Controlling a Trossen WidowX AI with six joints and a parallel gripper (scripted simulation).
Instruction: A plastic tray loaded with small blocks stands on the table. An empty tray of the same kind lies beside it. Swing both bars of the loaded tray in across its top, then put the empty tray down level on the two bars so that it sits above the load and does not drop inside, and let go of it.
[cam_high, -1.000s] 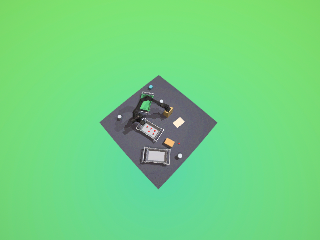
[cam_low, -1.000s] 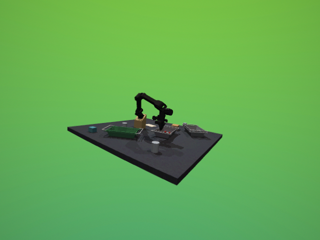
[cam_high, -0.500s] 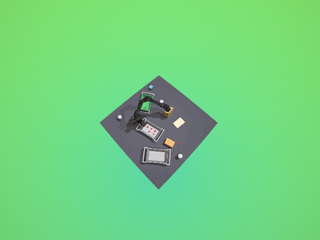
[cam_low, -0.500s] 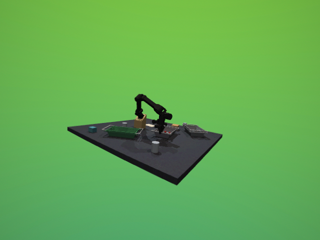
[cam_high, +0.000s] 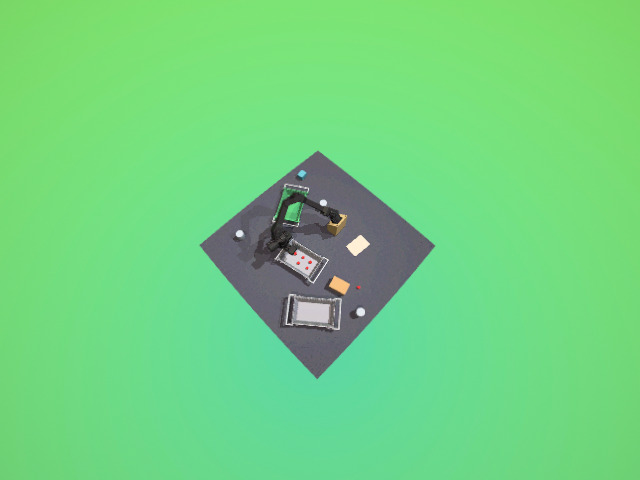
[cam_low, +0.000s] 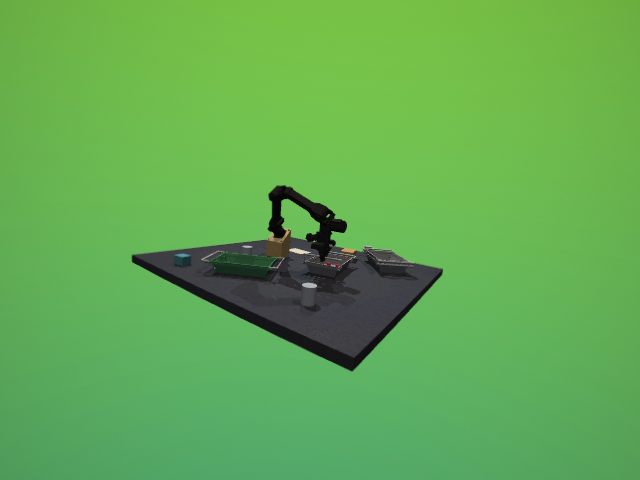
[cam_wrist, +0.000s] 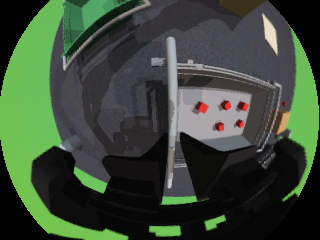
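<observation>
Now: gripper tip 31 cm past the green tray, 20 cm to the left of it and 3 cm above it. Also, from my gripper tip: cream tile (36 cm behind, 40 cm to the left, 7 cm below); then teal cube (60 cm behind, 32 cm to the right, 5 cm below).
</observation>
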